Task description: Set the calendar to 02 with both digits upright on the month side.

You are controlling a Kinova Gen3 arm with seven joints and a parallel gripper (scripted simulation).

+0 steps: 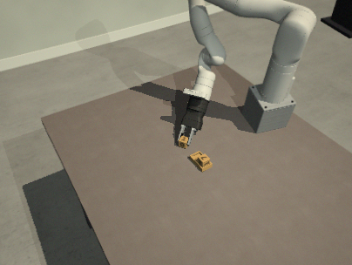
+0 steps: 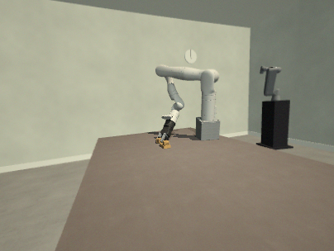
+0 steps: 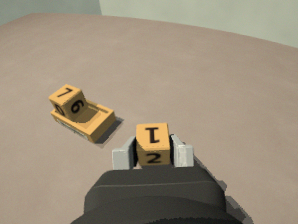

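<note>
The orange cube lies 10 mm to the left of my hand, 10 mm below it and 10 mm ahead of it. Also, from my hand: tray (110 mm to the left, 20 mm below, 20 mm behind).
</note>
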